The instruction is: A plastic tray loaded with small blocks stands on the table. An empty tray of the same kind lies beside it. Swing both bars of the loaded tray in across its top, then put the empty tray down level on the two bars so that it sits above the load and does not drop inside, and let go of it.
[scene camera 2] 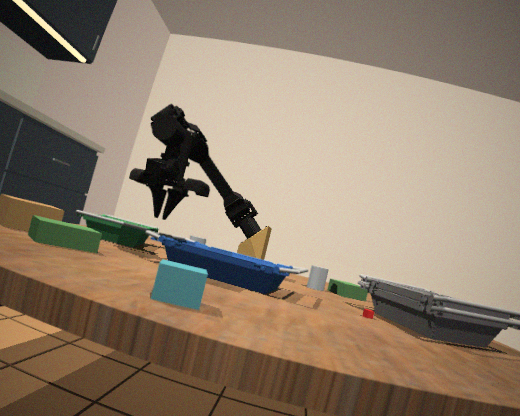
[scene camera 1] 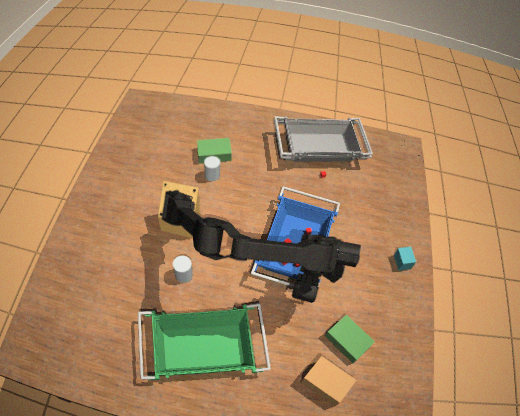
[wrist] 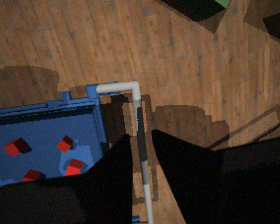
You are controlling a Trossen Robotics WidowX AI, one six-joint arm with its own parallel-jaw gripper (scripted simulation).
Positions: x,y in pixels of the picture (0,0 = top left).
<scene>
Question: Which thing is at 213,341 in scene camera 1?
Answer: A green tray.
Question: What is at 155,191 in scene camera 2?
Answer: My gripper.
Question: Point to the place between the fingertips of my gripper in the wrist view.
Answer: At 140,137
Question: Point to a green block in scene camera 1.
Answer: At 346,335
</scene>
